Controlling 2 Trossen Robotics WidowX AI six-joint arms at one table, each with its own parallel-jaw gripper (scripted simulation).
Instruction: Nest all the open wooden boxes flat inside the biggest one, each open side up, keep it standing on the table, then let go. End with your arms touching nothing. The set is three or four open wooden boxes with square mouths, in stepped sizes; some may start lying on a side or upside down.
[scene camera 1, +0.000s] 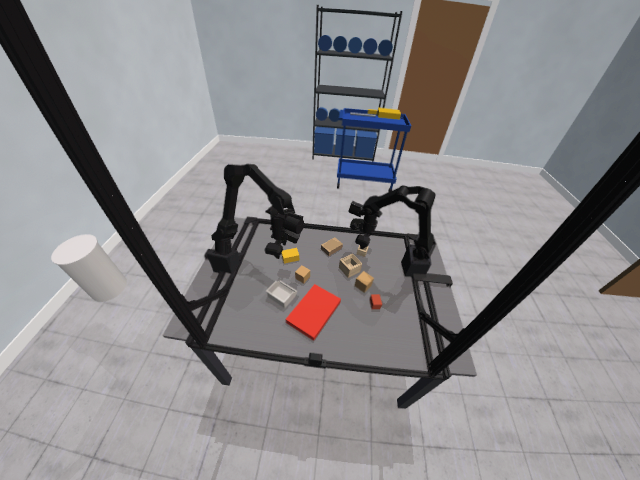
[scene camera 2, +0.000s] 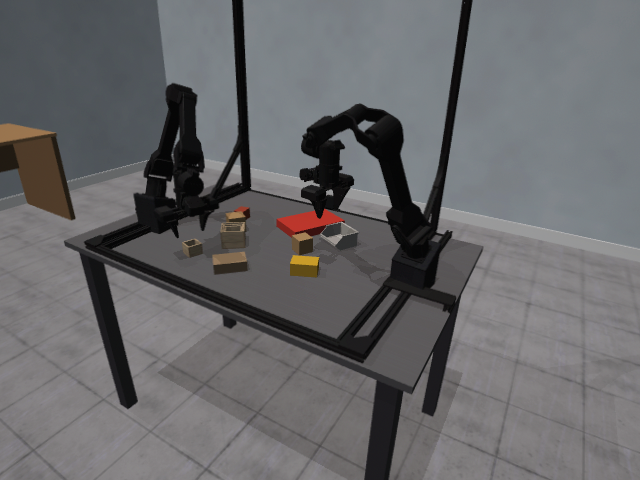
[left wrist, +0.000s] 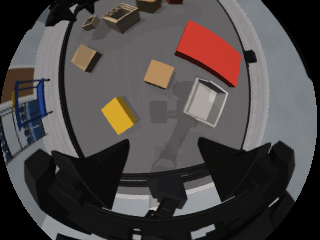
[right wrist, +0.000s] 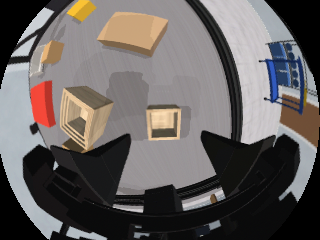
Labels:
red slab: scene camera 1 311, 314; scene camera 2; left wrist; right wrist 43, 92
same spot on red slab: (left wrist: 202, 47) = (scene camera 2: 303, 224)

